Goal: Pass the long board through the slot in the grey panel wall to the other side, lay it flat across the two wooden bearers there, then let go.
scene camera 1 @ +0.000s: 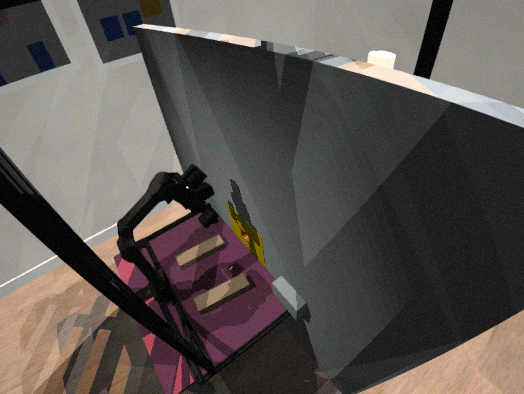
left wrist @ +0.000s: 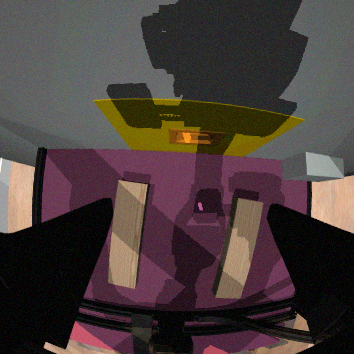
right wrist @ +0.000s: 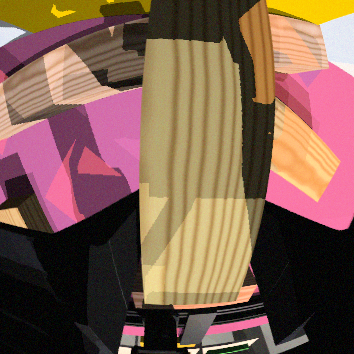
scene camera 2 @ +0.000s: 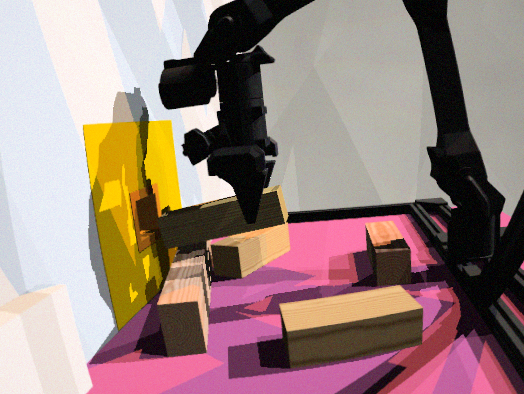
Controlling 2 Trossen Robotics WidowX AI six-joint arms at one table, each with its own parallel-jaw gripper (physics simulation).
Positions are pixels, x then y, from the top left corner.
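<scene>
My left gripper is out of frame in the right wrist view, but you'd find it in scene camera 1 (212, 215) and in the left wrist view (194, 210). As for my right gripper, that one shows in scene camera 2 (254, 219) and in the right wrist view (191, 197).
</scene>
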